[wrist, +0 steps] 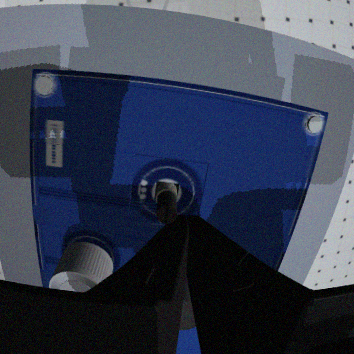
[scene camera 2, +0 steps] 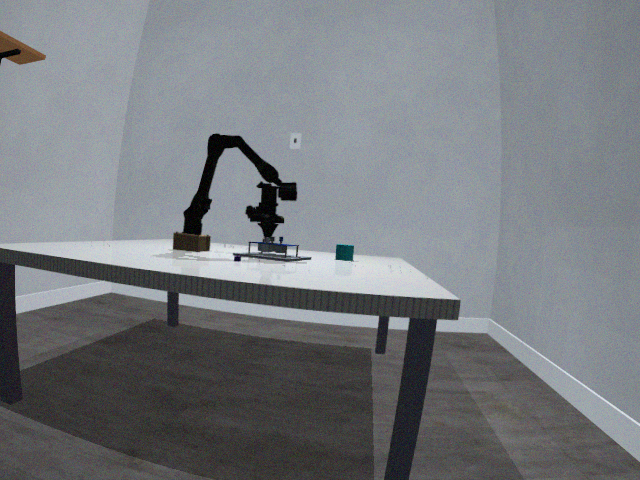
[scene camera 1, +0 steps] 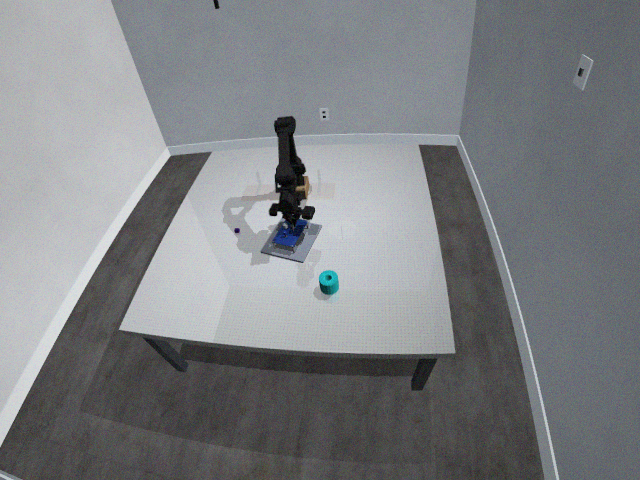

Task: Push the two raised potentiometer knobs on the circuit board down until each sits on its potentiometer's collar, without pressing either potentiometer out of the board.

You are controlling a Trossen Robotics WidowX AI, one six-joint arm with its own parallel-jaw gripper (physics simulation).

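Places are measured from the arm's base along level axes (x left, y back, z up), in centimetres.
Pixels of known places: gripper, fingertip midpoint: (wrist: 185, 226) (scene camera 1: 294, 226); arm's base at its link origin: (scene camera 2: 191, 233) (scene camera 1: 297, 181).
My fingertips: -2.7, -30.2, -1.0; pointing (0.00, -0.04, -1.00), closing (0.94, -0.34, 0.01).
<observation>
For each thing: its middle in the pictures, then the offset to it from my fingertips, as dx, dy, dz. "*": a spot on its surface instead.
- grey base plate at a spot on its surface: (scene camera 2: 303, 257) * -2.3, -13.7, -4.4
- ribbed silver knob at the middle of its body: (wrist: 81, 277) -3.9, -0.3, +1.2
- slim dark post at a spot on its surface: (wrist: 166, 204) * -0.1, +1.7, +1.3
- teal cylinder at the middle of its body: (scene camera 1: 328, 282) (scene camera 2: 344, 252) +11.4, -30.5, -2.1
- tiny purple block at the middle of its body: (scene camera 2: 237, 258) (scene camera 1: 237, 230) -27.5, +7.0, -4.4
The blue circuit board (scene camera 1: 283, 239) (wrist: 240, 135) stands on thin legs above a grey base plate (scene camera 1: 305, 253) (scene camera 2: 303, 257). In the wrist view a ribbed silver knob (wrist: 86, 264) stands at the lower left, partly hidden by a finger. A slim dark post (wrist: 166, 204) rises from a ringed collar near the board's middle. My gripper (scene camera 1: 293, 227) (scene camera 2: 268, 236) (wrist: 185, 226) is shut and empty, pointing down close over the board. In the wrist view its tips appear just below and right of the post; contact cannot be told. A grey patch shows through the gap behind the tips; what it belongs to is unclear.
A teal cylinder (scene camera 1: 329, 286) (scene camera 2: 344, 252) with a hole in its top stands beyond the base plate, on the side away from the arm's base. A tiny purple block (scene camera 1: 237, 230) (scene camera 2: 237, 257) lies beside the plate. The arm stands on a wooden block (scene camera 2: 191, 242).
</observation>
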